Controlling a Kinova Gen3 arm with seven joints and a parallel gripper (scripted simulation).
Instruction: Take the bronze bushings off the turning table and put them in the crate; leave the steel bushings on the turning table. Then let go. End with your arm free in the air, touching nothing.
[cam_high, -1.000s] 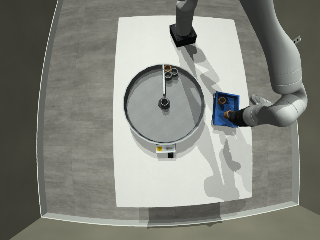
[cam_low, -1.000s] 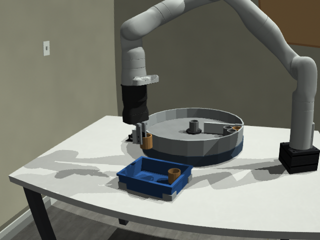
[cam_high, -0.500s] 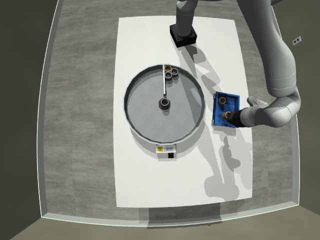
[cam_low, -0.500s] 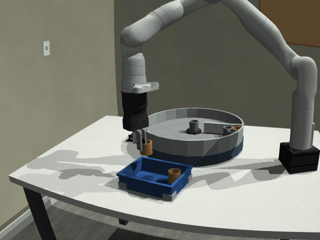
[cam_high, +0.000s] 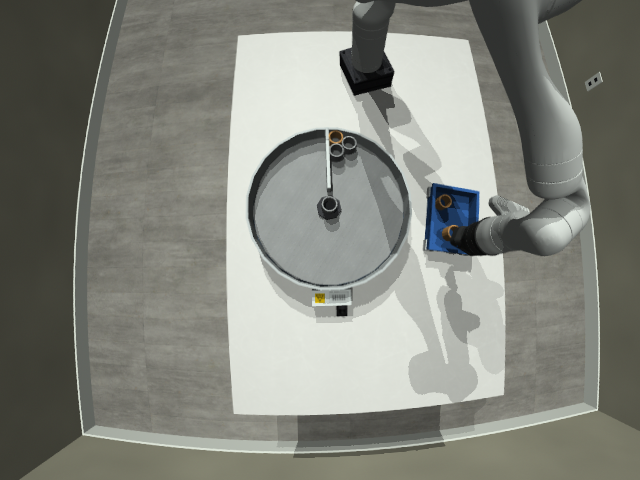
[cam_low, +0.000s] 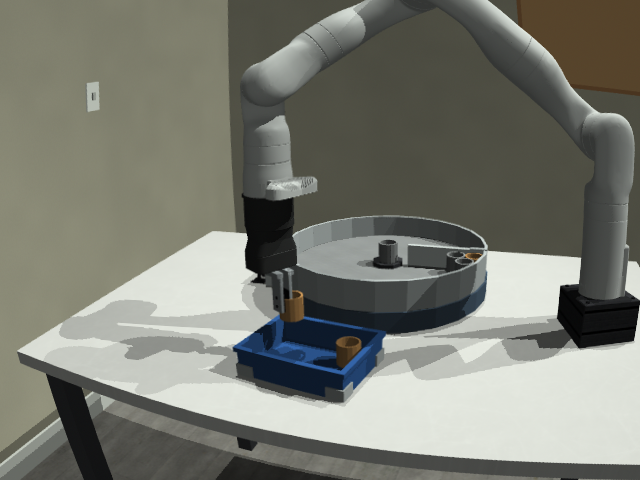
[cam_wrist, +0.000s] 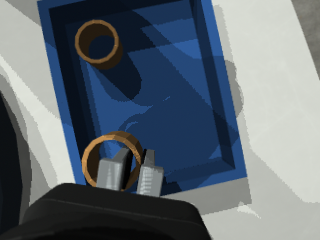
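Now: the blue crate 50 mm behind my hand, 30 mm to the left of it and 80 mm below it. Also, from my hand: round turning table (140 mm behind, 310 mm to the right, 50 mm below).
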